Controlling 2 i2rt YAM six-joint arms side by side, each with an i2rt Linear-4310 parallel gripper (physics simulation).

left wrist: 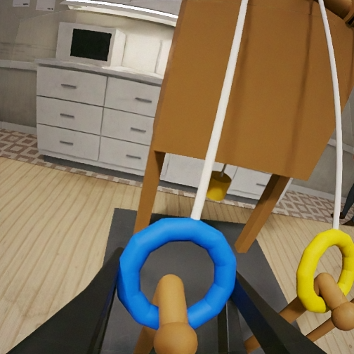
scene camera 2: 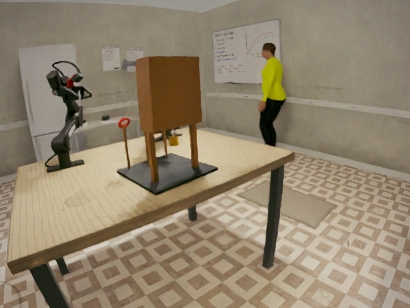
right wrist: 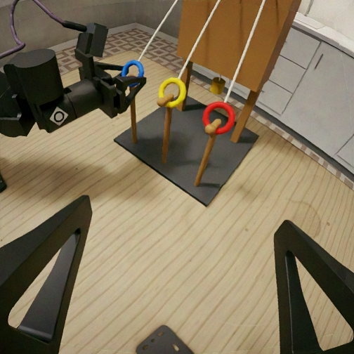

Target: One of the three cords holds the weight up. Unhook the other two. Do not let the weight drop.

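Observation:
A blue ring sits around its wooden peg, with a white cord running up from it. My left gripper is shut on this ring, one finger at each side. A yellow ring and a red ring hang on their own pegs, each with a cord; the yellow ring's cord bows slightly in the left wrist view. The yellow weight hangs below the brown box. My right gripper is open and empty, apart from the rings.
The box stands on legs on a dark baseplate, which lies on the wooden table. The pegs top wooden posts close together in front of the box. The left arm reaches in beside the blue ring's post in the right wrist view.

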